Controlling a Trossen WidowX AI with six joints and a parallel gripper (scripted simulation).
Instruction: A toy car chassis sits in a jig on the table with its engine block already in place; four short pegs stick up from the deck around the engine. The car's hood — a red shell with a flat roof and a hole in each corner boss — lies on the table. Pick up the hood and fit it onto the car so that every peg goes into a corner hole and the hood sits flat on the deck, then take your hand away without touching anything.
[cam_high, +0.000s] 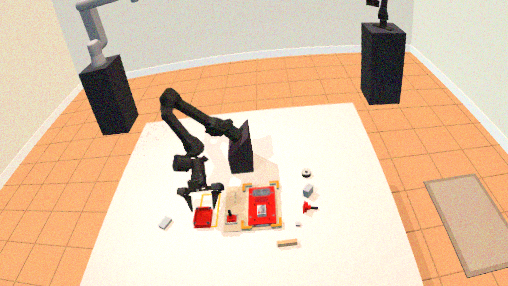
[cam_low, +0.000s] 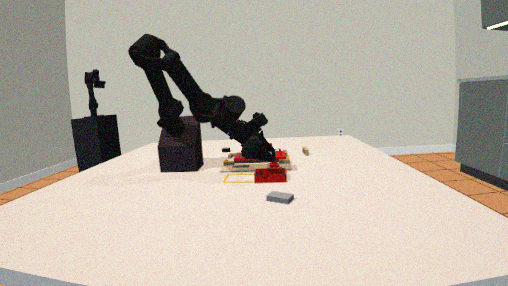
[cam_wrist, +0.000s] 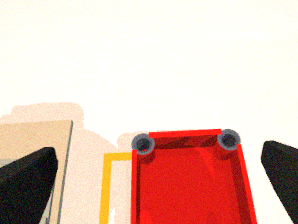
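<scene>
My gripper tip is now 6 cm above the red hood, 2 cm to the left of it and 1 cm past it. Also, from my gripper tip: orange-cornered jig: 20 cm to the left, 6 cm below, 6 cm behind; then grey engine block: 23 cm to the left, 5 cm below, 2 cm behind; then wooden block: 32 cm to the left, 13 cm ahead, 6 cm below.
</scene>
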